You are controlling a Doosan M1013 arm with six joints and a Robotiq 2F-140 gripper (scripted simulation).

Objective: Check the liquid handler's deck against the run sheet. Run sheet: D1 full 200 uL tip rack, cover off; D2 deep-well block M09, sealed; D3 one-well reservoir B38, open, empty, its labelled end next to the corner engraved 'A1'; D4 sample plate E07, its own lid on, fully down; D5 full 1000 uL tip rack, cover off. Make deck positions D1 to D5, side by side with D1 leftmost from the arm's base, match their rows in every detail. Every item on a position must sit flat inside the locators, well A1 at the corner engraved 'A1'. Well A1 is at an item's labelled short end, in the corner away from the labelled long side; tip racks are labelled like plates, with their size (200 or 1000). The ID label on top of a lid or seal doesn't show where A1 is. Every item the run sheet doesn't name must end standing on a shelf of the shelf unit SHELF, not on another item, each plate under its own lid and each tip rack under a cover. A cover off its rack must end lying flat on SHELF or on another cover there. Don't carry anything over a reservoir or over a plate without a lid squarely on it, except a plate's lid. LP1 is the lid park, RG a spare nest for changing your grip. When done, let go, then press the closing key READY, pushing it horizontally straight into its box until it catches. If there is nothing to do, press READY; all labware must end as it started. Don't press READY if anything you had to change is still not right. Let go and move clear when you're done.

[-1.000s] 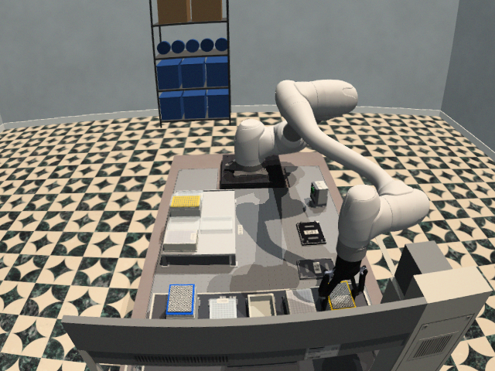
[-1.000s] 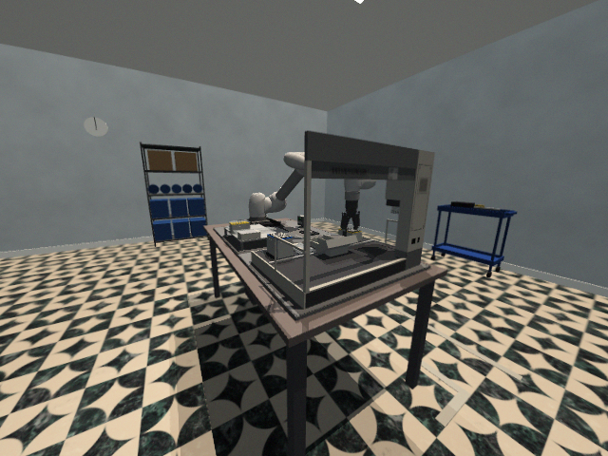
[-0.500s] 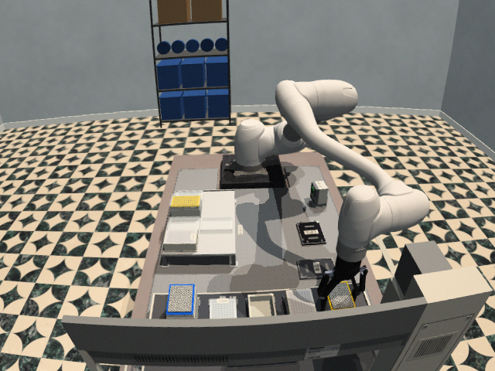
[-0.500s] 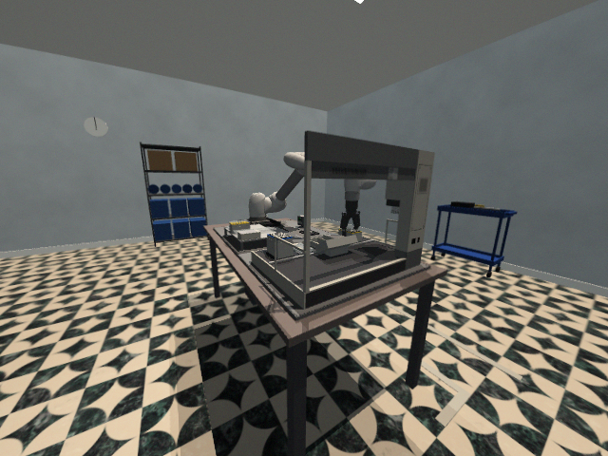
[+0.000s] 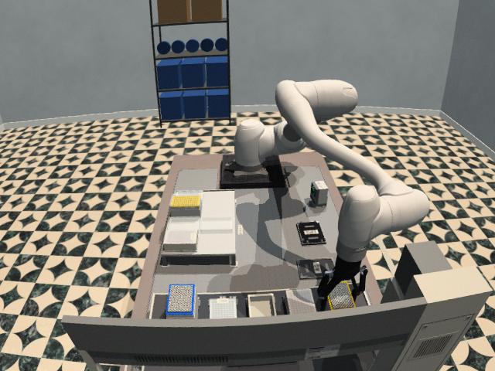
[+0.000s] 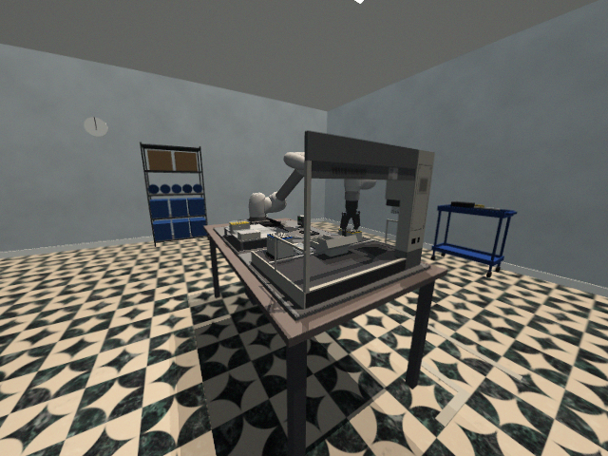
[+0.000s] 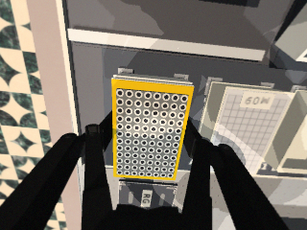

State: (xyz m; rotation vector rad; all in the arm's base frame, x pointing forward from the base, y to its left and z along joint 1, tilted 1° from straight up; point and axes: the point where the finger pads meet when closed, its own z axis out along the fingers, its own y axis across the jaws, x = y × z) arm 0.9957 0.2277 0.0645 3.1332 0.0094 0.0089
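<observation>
My hand is 10 mm past the yellow-framed tip rack, 10 mm to the left of it and 10 mm below it. Also, from my hand: dark nest marked RG (240 mm behind, 10 mm to the right, 90 mm below); then white sealed block (120 mm to the right, 10 mm below); then cream reservoir (250 mm to the right, 20 mm below).
</observation>
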